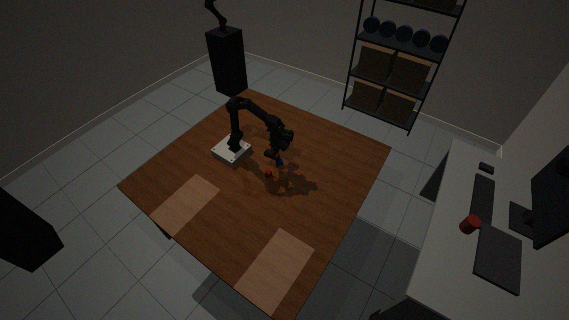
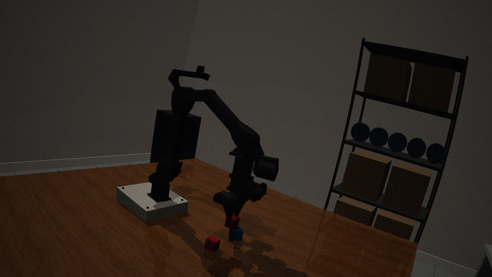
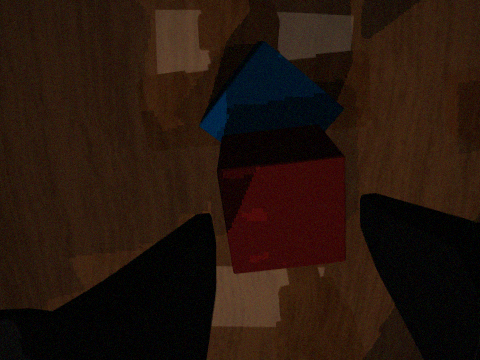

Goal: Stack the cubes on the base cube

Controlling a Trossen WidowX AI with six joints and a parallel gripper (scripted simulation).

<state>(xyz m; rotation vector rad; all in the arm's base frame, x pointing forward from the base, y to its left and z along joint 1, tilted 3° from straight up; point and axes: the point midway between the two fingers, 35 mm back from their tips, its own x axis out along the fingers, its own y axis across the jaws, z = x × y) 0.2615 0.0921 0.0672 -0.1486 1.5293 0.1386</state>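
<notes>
Right now the blue cube is 5 cm below my gripper tip and 2 cm ahead of it.
</notes>
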